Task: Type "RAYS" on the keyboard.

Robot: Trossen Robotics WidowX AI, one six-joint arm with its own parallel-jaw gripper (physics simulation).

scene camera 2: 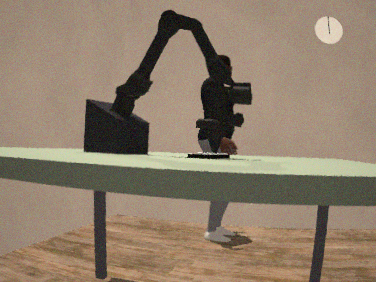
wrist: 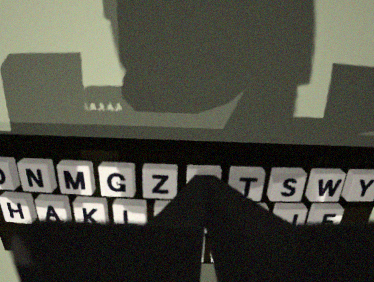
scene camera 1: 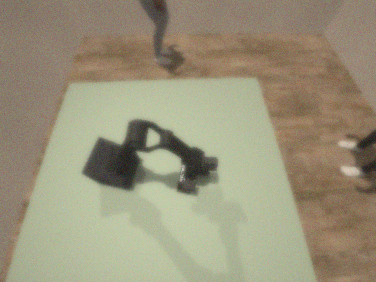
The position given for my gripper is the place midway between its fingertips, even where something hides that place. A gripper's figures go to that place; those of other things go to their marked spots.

Scene:
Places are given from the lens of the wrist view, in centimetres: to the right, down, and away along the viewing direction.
my gripper [wrist: 203, 185]: 1, 2, 11
black keyboard [wrist: 96, 149]: -4, 0, 11

